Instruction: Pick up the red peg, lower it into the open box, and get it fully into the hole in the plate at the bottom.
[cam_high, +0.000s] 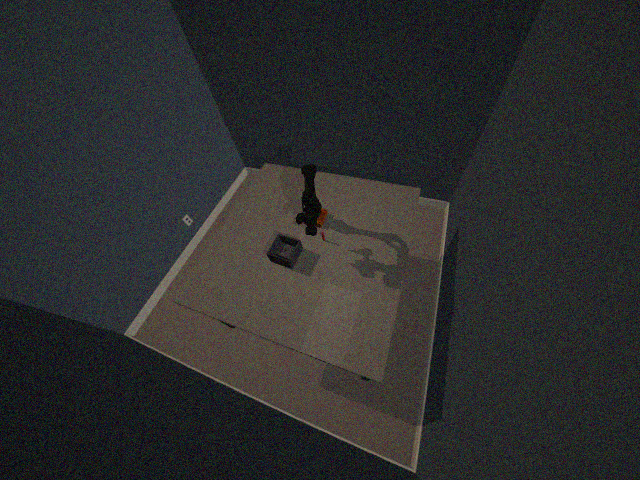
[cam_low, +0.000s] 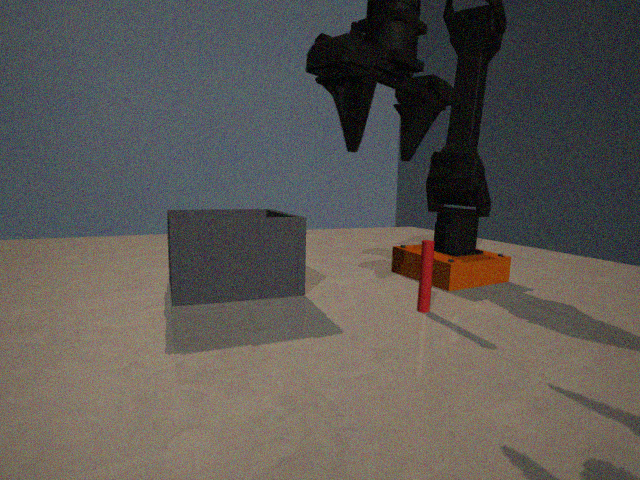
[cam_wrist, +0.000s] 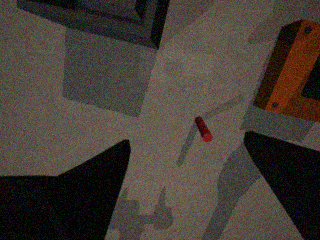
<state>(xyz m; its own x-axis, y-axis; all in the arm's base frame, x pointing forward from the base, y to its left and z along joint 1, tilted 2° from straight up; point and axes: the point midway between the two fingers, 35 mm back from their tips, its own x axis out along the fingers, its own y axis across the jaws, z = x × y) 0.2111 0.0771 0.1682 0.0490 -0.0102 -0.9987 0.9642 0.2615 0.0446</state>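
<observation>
My gripper tip is 50 mm past the red peg, 30 mm to the right of it and 130 mm above it. From my gripper tip the other things lie so: grey box 120 mm ahead, 160 mm to the right, 140 mm below.
</observation>
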